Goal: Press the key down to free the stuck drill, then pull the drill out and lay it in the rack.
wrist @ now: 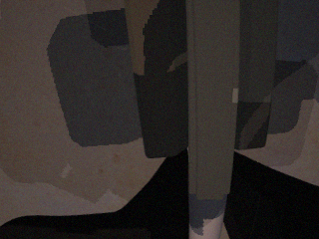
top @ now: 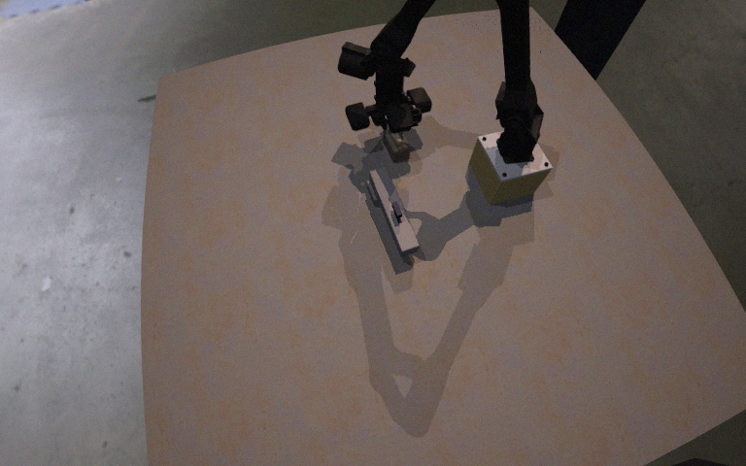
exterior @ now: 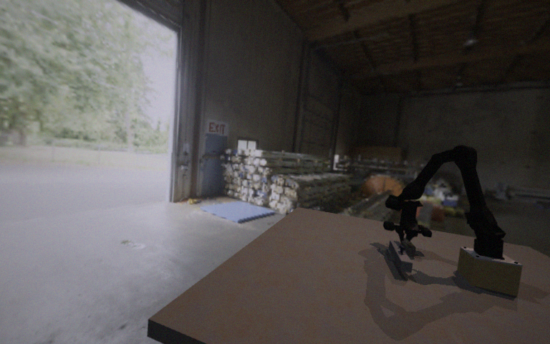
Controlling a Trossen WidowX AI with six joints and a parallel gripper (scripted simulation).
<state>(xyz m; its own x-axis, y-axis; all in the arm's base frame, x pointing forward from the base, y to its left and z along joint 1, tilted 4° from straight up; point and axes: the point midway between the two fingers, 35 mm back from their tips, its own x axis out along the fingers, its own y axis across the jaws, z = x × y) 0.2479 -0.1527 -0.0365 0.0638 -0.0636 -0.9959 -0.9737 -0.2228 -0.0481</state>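
Right now my gripper tip is 10 mm past the drill, 40 mm to the right of it and 40 mm below it. Round my gripper tip: grey fixture block 20 mm ahead, 230 mm to the left, 30 mm above; then dark key 20 mm ahead, 250 mm to the left, 40 mm above.
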